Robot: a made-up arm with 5 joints. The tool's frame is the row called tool.
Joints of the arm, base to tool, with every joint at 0 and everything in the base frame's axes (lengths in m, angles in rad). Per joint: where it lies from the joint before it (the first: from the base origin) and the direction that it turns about. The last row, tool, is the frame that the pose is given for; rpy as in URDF.
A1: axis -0.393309 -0.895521 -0.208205 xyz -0.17 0 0.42
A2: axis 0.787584 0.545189 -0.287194 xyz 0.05 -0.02 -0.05
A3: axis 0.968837 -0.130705 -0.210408 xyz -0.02 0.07 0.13
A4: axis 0 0 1 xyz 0.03 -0.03 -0.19
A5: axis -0.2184 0.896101 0.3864 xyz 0 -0.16 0.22
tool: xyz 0.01 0.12 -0.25 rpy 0 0 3.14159
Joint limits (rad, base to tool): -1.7..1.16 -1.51..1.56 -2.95..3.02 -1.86..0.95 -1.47..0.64
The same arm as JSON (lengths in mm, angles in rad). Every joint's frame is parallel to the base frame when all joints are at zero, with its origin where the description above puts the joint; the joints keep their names.
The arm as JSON. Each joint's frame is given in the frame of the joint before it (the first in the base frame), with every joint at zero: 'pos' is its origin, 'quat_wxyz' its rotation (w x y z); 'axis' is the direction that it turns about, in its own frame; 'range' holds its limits. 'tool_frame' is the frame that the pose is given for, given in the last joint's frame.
{"length_unit": "mm", "angle_unit": "rad", "joints": [{"joint": "A1", "pos": [-170.0, 0.0, 420.0], "quat_wxyz": [1.0, 0.0, 0.0, 0.0], "axis": [-0.393309, -0.895521, -0.208205], "range": [-1.7, 1.16]}, {"joint": "A2", "pos": [50.0, -20.0, -50.0], "quat_wxyz": [1.0, 0.0, 0.0, 0.0], "axis": [0.787584, 0.545189, -0.287194], "range": [-1.51, 1.56]}, {"joint": "A3", "pos": [-20.0, 70.0, 130.0], "quat_wxyz": [1.0, 0.0, 0.0, 0.0], "axis": [0.968837, -0.130705, -0.210408], "range": [-2.95, 3.02]}, {"joint": "A4", "pos": [30.0, -30.0, -190.0], "quat_wxyz": [1.0, 0.0, 0.0, 0.0], "axis": [0.0, 0.0, 1.0], "range": [-1.86, 0.95]}, {"joint": "A5", "pos": [0.0, -160.0, 220.0], "quat_wxyz": [1.0, 0.0, 0.0, 0.0], "axis": [-0.2184, 0.896101, 0.3864], "range": [-1.47, 0.64]}], "tool_frame": {"pos": [10.0, 120.0, -250.0], "quat_wxyz": [0.000001, 0.0, 0.0, 1.000004]}}
